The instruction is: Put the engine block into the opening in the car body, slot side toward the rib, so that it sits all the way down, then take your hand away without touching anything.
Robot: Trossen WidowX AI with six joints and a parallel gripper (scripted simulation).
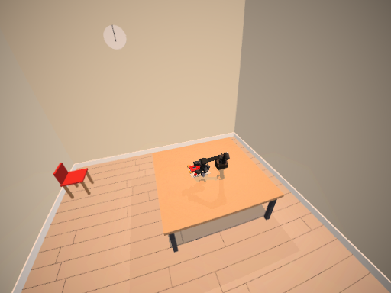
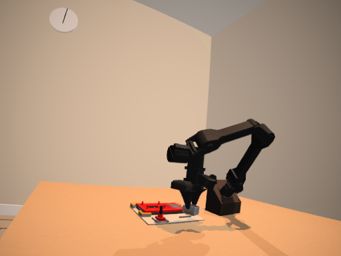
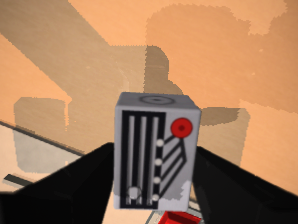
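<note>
Right now the pale base plate is 190 mm to the right of my gripper tip, 60 mm below it and 10 mm ahead of it. From my gripper tip the other things lie so: grey engine block (10 mm below).
</note>
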